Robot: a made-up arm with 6 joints.
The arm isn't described. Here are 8 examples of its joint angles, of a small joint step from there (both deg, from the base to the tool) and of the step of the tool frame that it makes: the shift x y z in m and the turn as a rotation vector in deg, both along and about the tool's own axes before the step.
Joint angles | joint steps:
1: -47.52 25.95 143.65 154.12 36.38 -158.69 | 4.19 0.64 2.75 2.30 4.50 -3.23
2: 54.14 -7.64 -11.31 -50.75 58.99 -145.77 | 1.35 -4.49 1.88 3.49 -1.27 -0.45
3: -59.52 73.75 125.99 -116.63 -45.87 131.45 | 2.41 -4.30 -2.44 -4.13 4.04 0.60
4: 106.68 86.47 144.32 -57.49 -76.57 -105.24 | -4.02 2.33 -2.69 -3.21 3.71 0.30
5: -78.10 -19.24 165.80 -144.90 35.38 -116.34 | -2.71 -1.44 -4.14 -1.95 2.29 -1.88
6: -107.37 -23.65 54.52 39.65 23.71 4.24 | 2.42 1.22 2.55 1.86 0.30 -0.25
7: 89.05 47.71 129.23 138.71 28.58 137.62 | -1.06 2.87 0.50 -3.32 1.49 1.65
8: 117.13 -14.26 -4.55 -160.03 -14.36 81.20 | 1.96 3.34 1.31 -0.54 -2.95 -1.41
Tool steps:
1: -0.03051 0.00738 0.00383 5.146 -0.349 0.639
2: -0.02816 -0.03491 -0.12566 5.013 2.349 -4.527
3: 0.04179 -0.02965 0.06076 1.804 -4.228 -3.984
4: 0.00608 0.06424 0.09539 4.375 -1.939 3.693
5: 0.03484 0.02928 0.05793 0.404 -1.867 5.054
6: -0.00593 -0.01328 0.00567 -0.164 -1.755 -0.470
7: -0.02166 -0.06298 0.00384 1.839 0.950 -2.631
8: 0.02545 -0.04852 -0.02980 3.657 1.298 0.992
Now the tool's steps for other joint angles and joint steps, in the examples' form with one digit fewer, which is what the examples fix.
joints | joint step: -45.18 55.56 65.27 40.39 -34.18 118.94 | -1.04 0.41 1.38 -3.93 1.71 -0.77
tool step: 0.0043 0.0053 -0.0225 4.28 -2.12 -1.79
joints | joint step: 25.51 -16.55 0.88 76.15 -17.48 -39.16 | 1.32 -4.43 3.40 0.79 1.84 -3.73
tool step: -0.1189 -0.0179 0.1077 1.72 -10.08 -0.38
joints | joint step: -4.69 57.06 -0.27 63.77 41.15 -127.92 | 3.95 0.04 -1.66 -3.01 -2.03 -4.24
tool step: 0.0364 -0.0404 -0.0746 5.45 -1.68 -1.98
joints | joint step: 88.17 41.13 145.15 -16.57 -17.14 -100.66 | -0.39 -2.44 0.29 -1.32 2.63 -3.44
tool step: 0.0163 0.0568 -0.0432 4.77 1.28 4.56
